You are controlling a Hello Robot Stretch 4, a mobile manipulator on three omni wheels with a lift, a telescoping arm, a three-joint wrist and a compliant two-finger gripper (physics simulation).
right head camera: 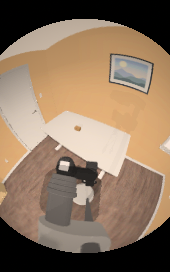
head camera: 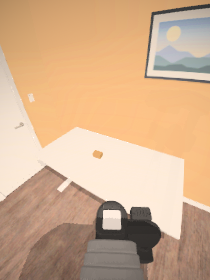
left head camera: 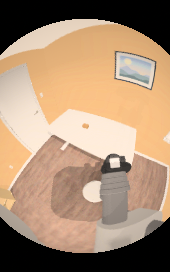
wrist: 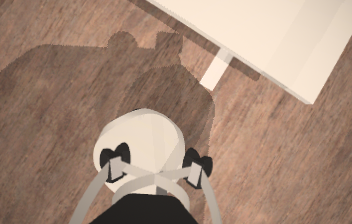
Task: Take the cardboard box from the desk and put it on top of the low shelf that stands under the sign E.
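Where they show: gripper, fingertip midpoint: (wrist: 157, 158); robot's base, link origin: (right head camera: 81, 193) (left head camera: 93, 190) (wrist: 143, 149).
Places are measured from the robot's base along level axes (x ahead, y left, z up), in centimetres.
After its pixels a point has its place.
Observation:
The cardboard box (head camera: 97, 154) {x 94.1, y 14.4, z 74.2 cm} (left head camera: 85, 126) {x 93.2, y 13.9, z 73.1 cm} (right head camera: 77, 128) {x 94.0, y 13.6, z 73.4 cm} is small and orange-brown and lies on the white desk (head camera: 145, 172) {x 75.1, y -31.6, z 69.4 cm} (left head camera: 112, 137) {x 73.1, y -25.8, z 69.3 cm} (right head camera: 102, 142) {x 72.1, y -25.3, z 69.4 cm} (wrist: 270, 35) {x 38.7, y -30.6, z 69.3 cm}, left of its middle in the head views. My gripper (wrist: 157, 158) {x 16.4, y -8.7, z 88.8 cm} is open and empty and points down. In the wrist view its two fingertips stand apart over a pale round disc, with the desk's corner at the upper right. In the head camera view the wrist hides the fingers, in front of the desk's near edge. The low shelf and the sign E do not show.
A white desk leg (head camera: 65, 184) (wrist: 216, 70) shows below the desk's near edge. The pale round disc (left head camera: 92, 192) {x -2.3, y 3.2, z 18.7 cm} (right head camera: 84, 195) {x -2.4, y -5.5, z 18.7 cm} (wrist: 130, 135) {x 9.3, y 4.6, z 18.7 cm} is low down beside the arm. A white door (head camera: 12, 130) {x 125.5, y 134.1, z 86.6 cm} is at the left. A framed picture (head camera: 180, 47) {x 107.4, y -49.9, z 164.4 cm} hangs on the orange wall (head camera: 90, 65) {x 150.0, y 22.5, z 153.4 cm}.

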